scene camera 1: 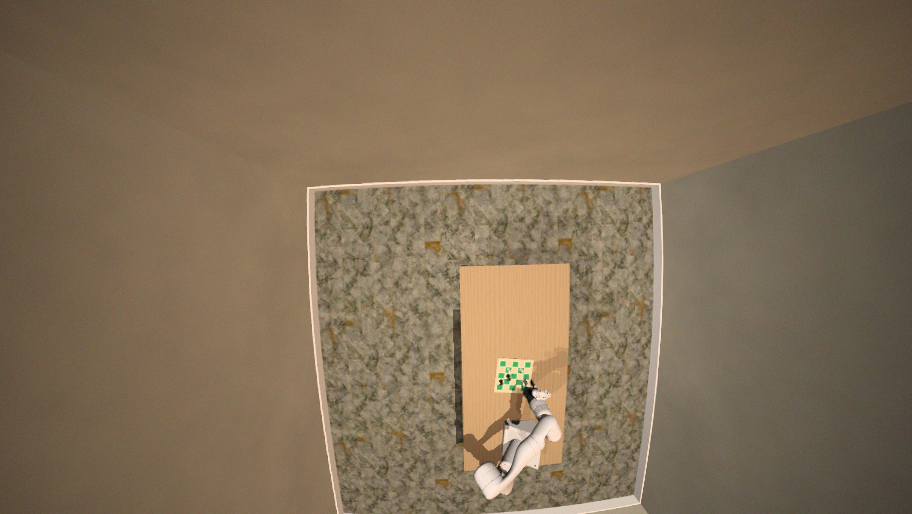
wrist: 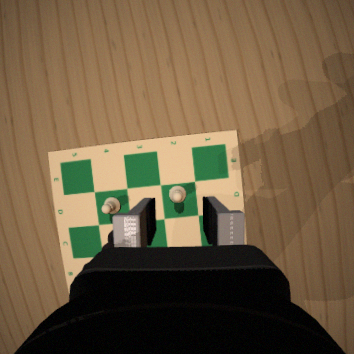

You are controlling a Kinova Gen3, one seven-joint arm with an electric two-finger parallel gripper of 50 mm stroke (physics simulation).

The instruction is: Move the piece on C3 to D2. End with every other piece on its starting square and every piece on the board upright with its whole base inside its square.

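Seen in the pictures: gripper, fingertip midpoint: [scene camera 1: 527, 380] [wrist: 178, 213]; arm's base at its link origin: [scene camera 1: 517, 445].
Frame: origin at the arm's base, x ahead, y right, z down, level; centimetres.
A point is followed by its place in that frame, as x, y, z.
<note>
A pale pawn [scene camera 1: 521, 370] @(47.0, -1.2, 5.3) [wrist: 177, 194] @(46.7, -0.9, 4.4) stands upright on green square D2, apart from both fingers; its base looks inside the square, towards the E side. Another pale pawn [scene camera 1: 508, 370] @(46.4, -8.9, 6.1) [wrist: 111, 205] @(46.4, -8.0, 5.4) stands upright on D4. The green-and-cream board [scene camera 1: 509, 363] @(50.2, -8.3, 7.5) [wrist: 176, 167] @(49.4, -0.7, 7.5) lies on the table. In the scene view, black pieces [scene camera 1: 508, 377] @(42.3, -8.6, 5.4) [scene camera 1: 500, 382] @(38.9, -13.1, 5.6) stand at its left part, too small to judge closely. My gripper [scene camera 1: 528, 384] @(46.5, -0.8, -5.5) [wrist: 178, 213] @(46.5, -0.8, -5.5) is open and empty, its fingers above the board, on the C side of the D2 pawn. The gripper body hides much of rows A to C in the wrist view.
The wooden table [scene camera 1: 514, 306] @(84.7, -8.2, 8.1) [wrist: 150, 65] @(61.4, -2.1, 8.1) extends around the board. In the wrist view, part of a dark piece [wrist: 111, 238] @(42.8, -8.6, 5.5) shows beside the left finger. The arm's base plate [scene camera 1: 535, 461] @(-6.1, 10.2, -6.0) is at the table's near end. The arm's shadow falls right of the board.
</note>
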